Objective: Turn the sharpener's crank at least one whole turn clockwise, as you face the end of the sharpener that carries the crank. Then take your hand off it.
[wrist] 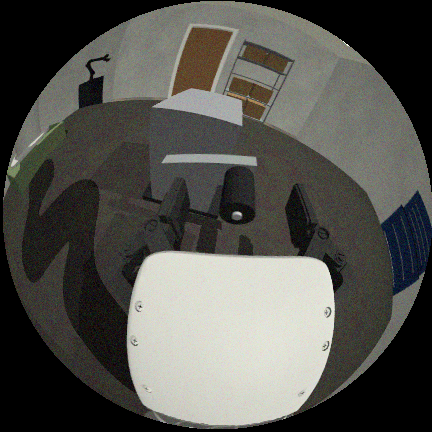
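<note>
The sharpener (187,135) is a dark grey box with a pale top and a pale strip across its face, at upper centre in the wrist view. Its crank handle (239,192), a black cylinder with a small silver tip, sticks out toward the camera at the sharpener's lower right. The crank's arm is mostly hidden behind the handle and hard to make out. My gripper (239,191) is wide open. In the view, the handle's near end shows between the two black fingers, with a gap on each side. The left finger covers part of the sharpener's lower front.
A dark table top (340,200) spreads around the sharpener, with the arm's shadow at left. A green block-like object (37,150) is at far left, a blue ridged object (407,245) at far right. Behind stand a brown door (202,62), a shelf rack (278,91) and a black pedestal (91,92).
</note>
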